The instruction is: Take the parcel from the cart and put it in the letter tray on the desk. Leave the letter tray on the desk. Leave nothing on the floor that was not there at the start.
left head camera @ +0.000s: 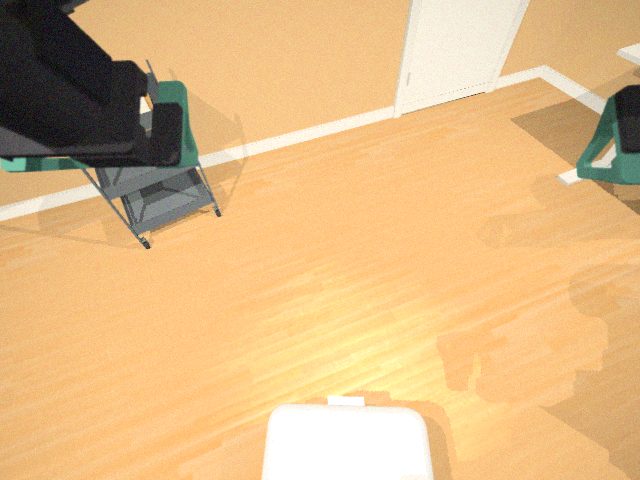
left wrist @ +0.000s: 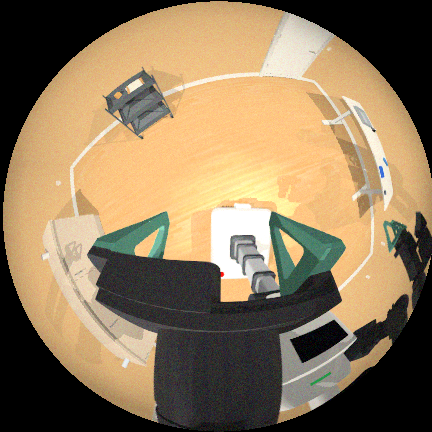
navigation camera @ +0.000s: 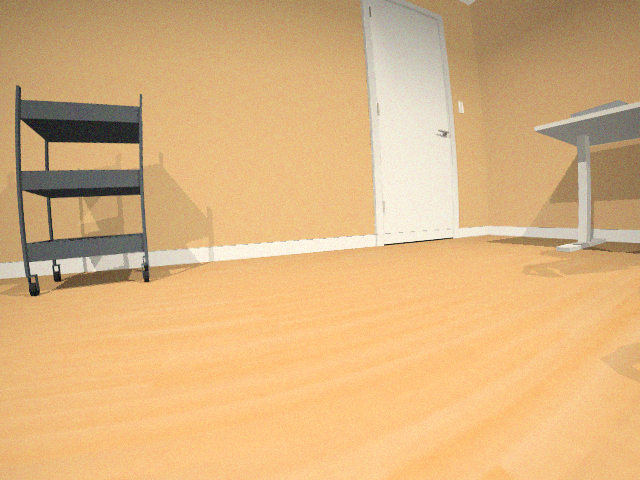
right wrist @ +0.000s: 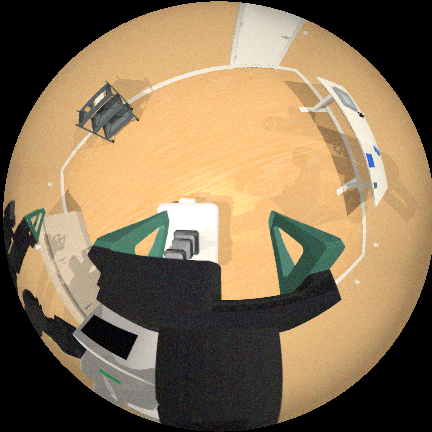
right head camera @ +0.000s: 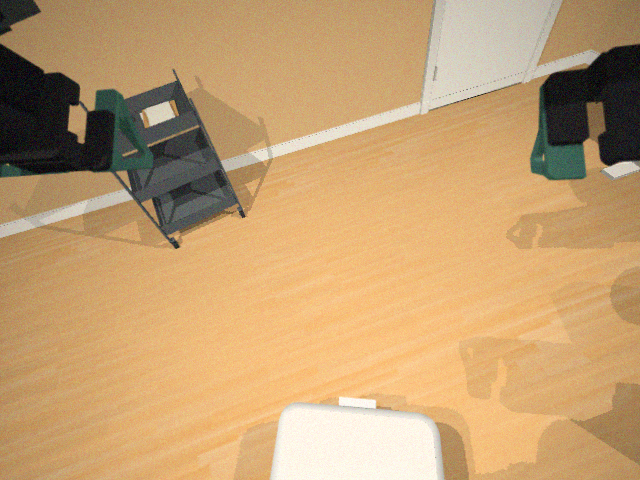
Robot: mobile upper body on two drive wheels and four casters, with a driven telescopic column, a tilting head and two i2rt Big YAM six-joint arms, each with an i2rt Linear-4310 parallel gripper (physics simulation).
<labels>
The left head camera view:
left gripper: 148, 159
grey three-shelf cart: 151, 197
white door: 444, 58
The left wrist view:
left gripper: 218, 216
grey three-shelf cart: 141, 107
beige cabinet: 67, 240
white desk: 372, 138
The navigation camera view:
grey three-shelf cart: 70, 122
white door: 415, 186
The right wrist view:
right gripper: 218, 215
grey three-shelf cart: 113, 114
beige cabinet: 64, 241
white desk: 364, 136
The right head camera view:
left gripper: 110, 164
right gripper: 598, 161
grey three-shelf cart: 186, 184
white door: 467, 56
</labels>
